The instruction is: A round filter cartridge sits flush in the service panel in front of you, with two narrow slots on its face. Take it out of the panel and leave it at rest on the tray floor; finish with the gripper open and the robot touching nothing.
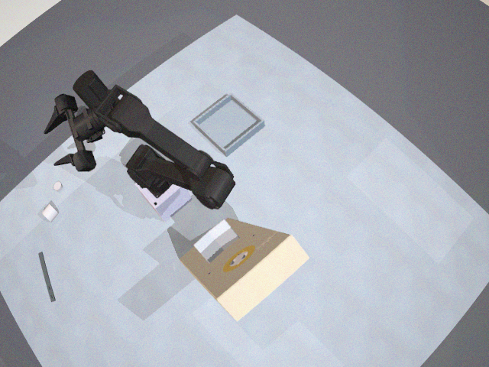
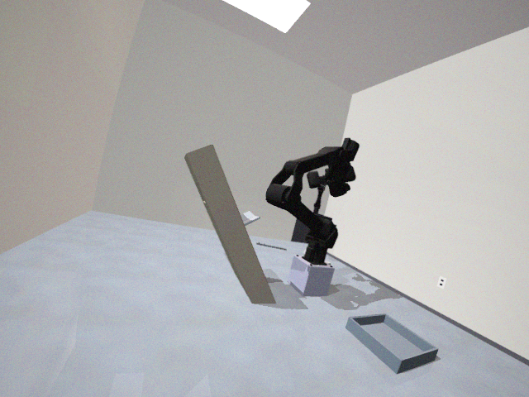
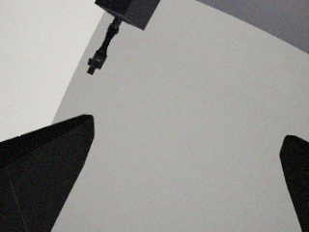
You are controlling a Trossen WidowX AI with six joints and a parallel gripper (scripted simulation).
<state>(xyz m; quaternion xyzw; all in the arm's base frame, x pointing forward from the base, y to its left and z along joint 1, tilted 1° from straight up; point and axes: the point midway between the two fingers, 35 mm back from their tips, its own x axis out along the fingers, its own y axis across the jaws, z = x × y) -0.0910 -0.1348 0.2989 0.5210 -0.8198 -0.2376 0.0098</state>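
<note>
My gripper tip is now 480 mm short of the round filter cartridge, 140 mm to the right of it and 110 mm above it. From my gripper tip the other things lie so: tray (460 mm to the left, 380 mm below, 70 mm ahead).
</note>
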